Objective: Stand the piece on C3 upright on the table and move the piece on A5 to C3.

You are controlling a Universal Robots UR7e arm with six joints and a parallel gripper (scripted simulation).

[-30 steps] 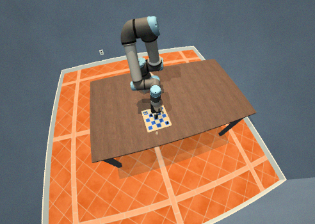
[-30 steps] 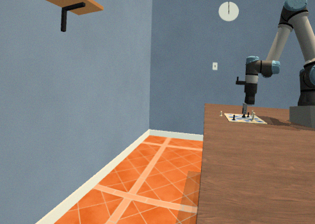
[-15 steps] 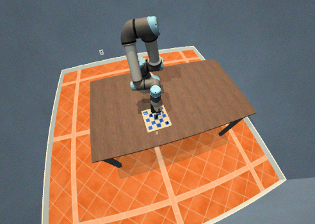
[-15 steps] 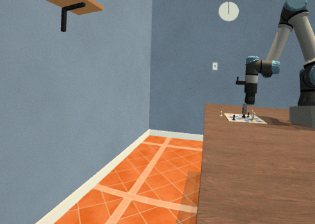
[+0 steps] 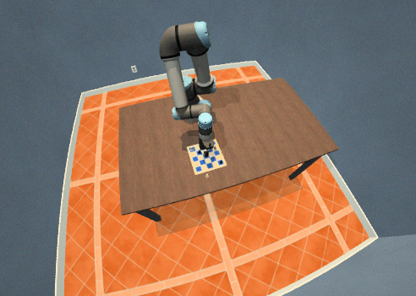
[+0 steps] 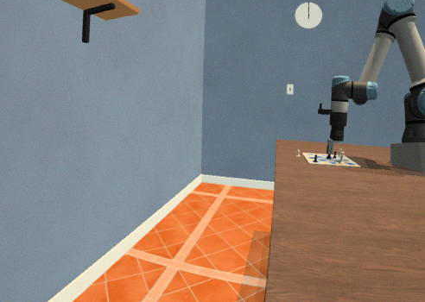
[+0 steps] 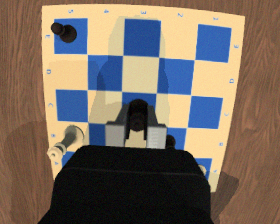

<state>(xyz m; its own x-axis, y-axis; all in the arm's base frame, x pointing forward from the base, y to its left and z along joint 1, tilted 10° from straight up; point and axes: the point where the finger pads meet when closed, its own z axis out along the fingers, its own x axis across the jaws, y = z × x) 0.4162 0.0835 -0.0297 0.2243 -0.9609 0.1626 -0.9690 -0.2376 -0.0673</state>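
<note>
My gripper is now 10 mm above the tall black piece. The rest, counted from my hand: cream chessboard: 50 mm below; then small white piece: 140 mm ahead, 40 mm below, 10 mm to the right.
</note>
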